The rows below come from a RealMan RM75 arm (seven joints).
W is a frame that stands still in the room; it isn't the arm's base.
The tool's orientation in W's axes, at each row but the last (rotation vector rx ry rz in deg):
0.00 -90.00 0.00
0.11 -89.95 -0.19
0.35 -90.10 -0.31
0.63 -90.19 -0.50
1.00 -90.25 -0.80
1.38 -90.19 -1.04
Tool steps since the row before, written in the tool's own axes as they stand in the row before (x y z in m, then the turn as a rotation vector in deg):
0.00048 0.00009 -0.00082 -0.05 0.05 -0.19
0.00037 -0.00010 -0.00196 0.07 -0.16 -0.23
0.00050 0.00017 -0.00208 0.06 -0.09 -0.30
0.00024 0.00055 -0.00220 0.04 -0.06 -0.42
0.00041 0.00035 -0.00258 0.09 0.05 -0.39
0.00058 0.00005 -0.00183 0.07 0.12 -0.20
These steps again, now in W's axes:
0.00082 0.00009 0.00048 0.19 0.05 -0.05
0.00196 -0.00010 0.00037 0.23 -0.16 0.07
0.00208 0.00017 0.00050 0.30 -0.09 0.06
0.00220 0.00055 0.00025 0.42 -0.06 0.04
0.00258 0.00035 0.00043 0.39 0.05 0.09
0.00183 0.00004 0.00059 0.20 0.12 0.07

